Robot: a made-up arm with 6 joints. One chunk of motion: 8 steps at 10 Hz.
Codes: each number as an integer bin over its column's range. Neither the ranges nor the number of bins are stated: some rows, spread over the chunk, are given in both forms.
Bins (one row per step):
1: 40 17 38 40 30 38
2: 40 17 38 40 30 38
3: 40 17 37 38 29 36
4: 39 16 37 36 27 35
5: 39 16 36 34 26 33
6: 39 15 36 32 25 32
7: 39 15 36 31 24 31
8: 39 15 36 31 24 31
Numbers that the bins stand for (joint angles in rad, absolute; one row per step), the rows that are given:
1: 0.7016 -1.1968 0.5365 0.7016 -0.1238 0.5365
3: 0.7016 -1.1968 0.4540 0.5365 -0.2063 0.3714
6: 0.6190 -1.3619 0.3714 0.0413 -0.5365 0.0413
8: 0.6190 -1.3619 0.3714 -0.0413 -0.6190 -0.0413
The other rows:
2: 0.7016 -1.1968 0.5365 0.7016 -0.1238 0.5365
4: 0.6190 -1.2794 0.4540 0.3714 -0.3714 0.2889
5: 0.6190 -1.2794 0.3714 0.2063 -0.4540 0.1238
7: 0.6190 -1.3619 0.3714 -0.0413 -0.6190 -0.0413

